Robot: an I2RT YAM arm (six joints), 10 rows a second.
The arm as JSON. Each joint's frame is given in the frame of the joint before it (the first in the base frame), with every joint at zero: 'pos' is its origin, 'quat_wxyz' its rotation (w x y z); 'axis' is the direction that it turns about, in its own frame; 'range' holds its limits. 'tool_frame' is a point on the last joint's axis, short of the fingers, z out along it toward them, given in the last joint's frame.
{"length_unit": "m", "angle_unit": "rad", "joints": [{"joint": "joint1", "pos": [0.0, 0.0, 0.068], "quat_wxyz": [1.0, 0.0, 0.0, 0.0], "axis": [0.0, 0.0, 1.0], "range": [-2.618, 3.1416]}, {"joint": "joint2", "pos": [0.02, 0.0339, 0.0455], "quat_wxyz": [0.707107, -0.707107, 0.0, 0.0], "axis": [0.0, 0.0, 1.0], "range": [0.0, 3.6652]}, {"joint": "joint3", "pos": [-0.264, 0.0, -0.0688], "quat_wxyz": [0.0, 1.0, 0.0, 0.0], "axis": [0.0, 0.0, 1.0], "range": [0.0, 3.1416]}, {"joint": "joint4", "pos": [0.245, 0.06, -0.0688], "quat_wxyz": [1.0, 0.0, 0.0, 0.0], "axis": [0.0, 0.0, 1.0], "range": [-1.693, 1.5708]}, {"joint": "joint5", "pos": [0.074, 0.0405, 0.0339], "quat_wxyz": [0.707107, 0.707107, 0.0, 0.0], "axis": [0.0, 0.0, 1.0], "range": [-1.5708, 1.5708]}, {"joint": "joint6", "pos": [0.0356, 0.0, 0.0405], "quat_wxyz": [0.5, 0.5, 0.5, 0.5], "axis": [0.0, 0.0, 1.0], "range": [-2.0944, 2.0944]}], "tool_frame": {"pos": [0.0, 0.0, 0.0], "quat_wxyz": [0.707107, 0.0, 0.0, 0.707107]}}
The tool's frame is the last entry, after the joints.
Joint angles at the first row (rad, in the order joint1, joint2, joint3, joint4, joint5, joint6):
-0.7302, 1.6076, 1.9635, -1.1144, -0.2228, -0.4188
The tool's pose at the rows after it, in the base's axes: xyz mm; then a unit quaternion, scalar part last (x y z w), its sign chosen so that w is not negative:
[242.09, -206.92, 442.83, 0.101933, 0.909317, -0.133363, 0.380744]
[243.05, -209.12, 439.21, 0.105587, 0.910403, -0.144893, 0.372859]
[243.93, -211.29, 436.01, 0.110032, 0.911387, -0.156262, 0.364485]
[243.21, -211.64, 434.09, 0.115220, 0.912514, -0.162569, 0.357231]
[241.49, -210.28, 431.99, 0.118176, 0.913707, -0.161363, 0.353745]
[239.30, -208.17, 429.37, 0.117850, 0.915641, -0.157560, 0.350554]
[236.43, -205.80, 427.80, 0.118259, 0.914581, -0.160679, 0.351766]
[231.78, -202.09, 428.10, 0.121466, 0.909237, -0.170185, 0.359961]
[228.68, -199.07, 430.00, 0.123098, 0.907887, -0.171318, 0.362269]
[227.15, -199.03, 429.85, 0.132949, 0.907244, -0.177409, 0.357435]
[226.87, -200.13, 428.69, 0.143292, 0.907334, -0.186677, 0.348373]
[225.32, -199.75, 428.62, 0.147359, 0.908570, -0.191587, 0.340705]
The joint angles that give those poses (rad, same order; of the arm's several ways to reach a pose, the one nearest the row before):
-0.7302, 1.6089, 1.9596, -1.1111, -0.2066, -0.4180
-0.7302, 1.6091, 1.9442, -1.0978, -0.1781, -0.4229
-0.7302, 1.6106, 1.9324, -1.0876, -0.1488, -0.4264
-0.7302, 1.6077, 1.9230, -1.0874, -0.1278, -0.4250
-0.7302, 1.5979, 1.9059, -1.0877, -0.1241, -0.4211
-0.7302, 1.5851, 1.8842, -1.0891, -0.1272, -0.4218
-0.7302, 1.5647, 1.8545, -1.0740, -0.1232, -0.4219
-0.7302, 1.5311, 1.8139, -1.0407, -0.1136, -0.4157
-0.7294, 1.5166, 1.8068, -1.0422, -0.1121, -0.4112
-0.7302, 1.5126, 1.8033, -1.0444, -0.0906, -0.3999
-0.7298, 1.5147, 1.8024, -1.0475, -0.0590, -0.3912
-0.7302, 1.5132, 1.8039, -1.0592, -0.0411, -0.3912

